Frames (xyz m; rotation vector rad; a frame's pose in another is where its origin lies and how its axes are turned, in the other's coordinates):
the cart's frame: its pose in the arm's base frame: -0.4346 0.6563 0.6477 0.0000 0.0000 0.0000
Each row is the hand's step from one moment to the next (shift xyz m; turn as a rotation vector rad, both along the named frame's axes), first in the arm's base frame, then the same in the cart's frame.
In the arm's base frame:
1: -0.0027 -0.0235 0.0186 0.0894 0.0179 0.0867
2: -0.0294 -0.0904 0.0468 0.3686 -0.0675 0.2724
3: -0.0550 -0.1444 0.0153 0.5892 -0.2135 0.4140
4: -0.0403 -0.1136 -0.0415 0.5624 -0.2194 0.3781
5: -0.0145 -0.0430 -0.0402 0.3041 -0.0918 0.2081
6: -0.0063 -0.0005 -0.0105 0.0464 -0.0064 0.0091
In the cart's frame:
1: -0.0027 -0.0235 0.0186 0.0894 0.0179 0.0867
2: -0.0294 -0.0904 0.0468 0.3686 -0.0675 0.2724
3: -0.0550 -0.1444 0.0153 0.5892 -0.2135 0.4140
4: -0.0403 -0.1136 -0.0415 0.5624 -0.2194 0.3781
5: -0.0145 -0.0430 -0.0402 0.3041 -0.0918 0.2081
6: -0.0063 -0.0005 -0.0105 0.0464 -0.0064 0.0091

